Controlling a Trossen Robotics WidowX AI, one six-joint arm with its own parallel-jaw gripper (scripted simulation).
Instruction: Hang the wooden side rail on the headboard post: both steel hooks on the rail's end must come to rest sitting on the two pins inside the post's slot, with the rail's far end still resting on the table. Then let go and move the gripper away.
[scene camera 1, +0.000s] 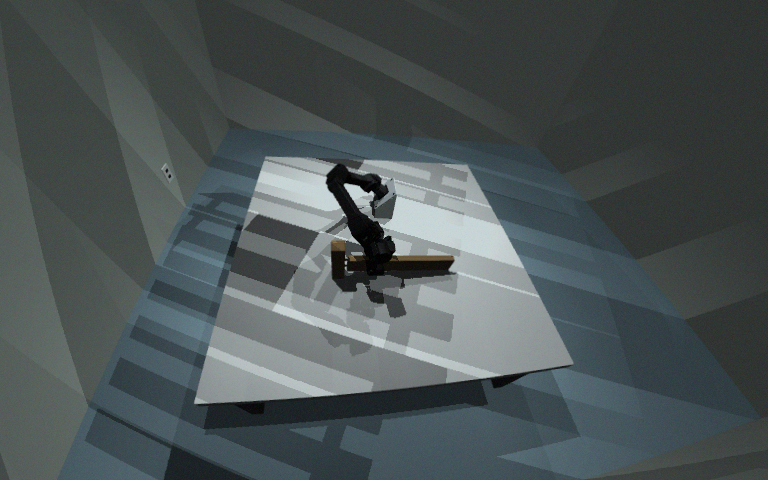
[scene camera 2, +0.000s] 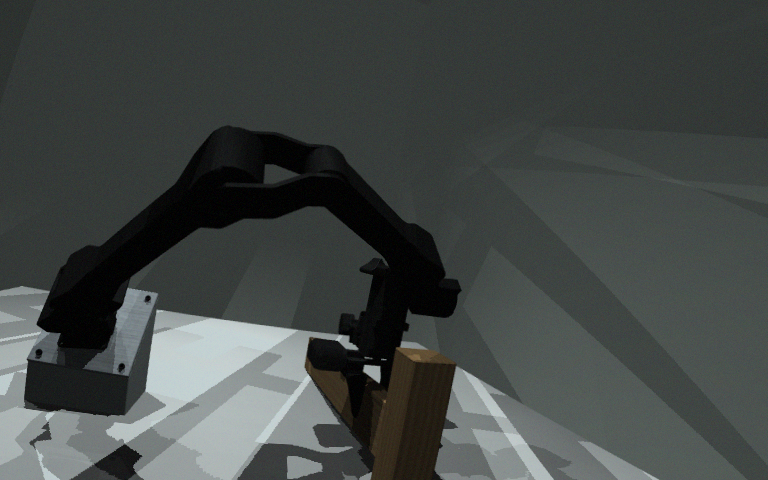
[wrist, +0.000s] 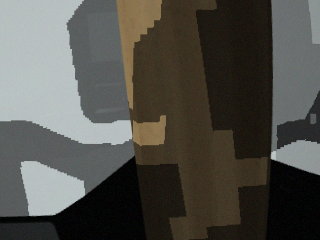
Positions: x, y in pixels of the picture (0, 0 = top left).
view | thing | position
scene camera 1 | wooden side rail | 398, 262
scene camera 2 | my gripper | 364, 416
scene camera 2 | wooden side rail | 367, 424
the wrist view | my gripper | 184, 158
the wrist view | wooden side rail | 200, 89
